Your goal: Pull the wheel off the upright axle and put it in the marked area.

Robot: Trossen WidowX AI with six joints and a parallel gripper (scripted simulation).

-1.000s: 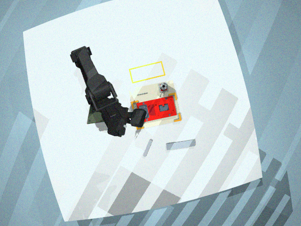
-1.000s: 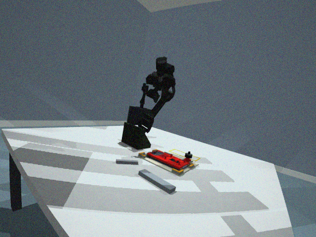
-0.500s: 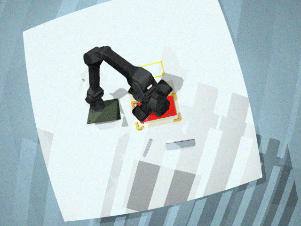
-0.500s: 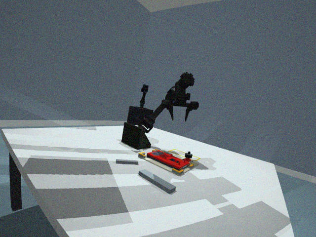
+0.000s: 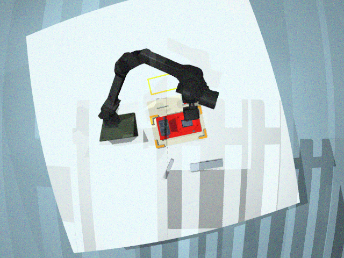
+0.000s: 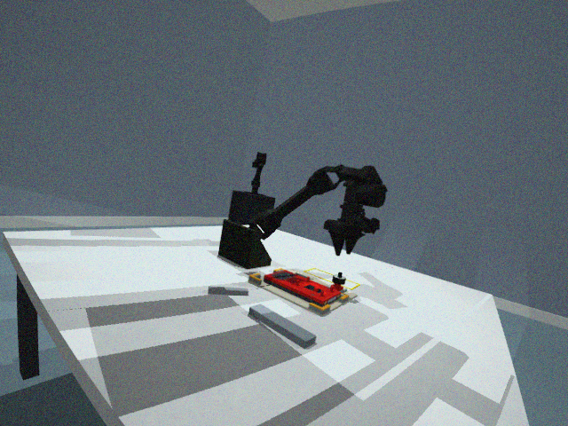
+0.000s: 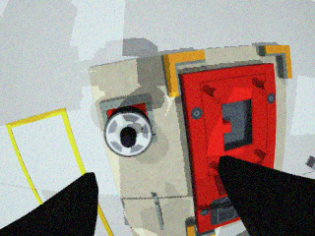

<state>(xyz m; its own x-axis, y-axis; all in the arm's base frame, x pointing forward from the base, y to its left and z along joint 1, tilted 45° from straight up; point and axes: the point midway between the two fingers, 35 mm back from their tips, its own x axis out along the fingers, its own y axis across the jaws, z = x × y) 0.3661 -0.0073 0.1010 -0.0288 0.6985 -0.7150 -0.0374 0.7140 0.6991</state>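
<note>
Right now the grey spoked wheel is 80 mm below my gripper tip and 20 mm to the left of it. From my gripper tip the other things lie so: upright axle 90 mm below, 20 mm to the left; then long grey bar 310 mm to the right, 110 mm below, 60 mm ahead; then thin grey strip 310 mm to the right, 120 mm behind, 110 mm below.
</note>
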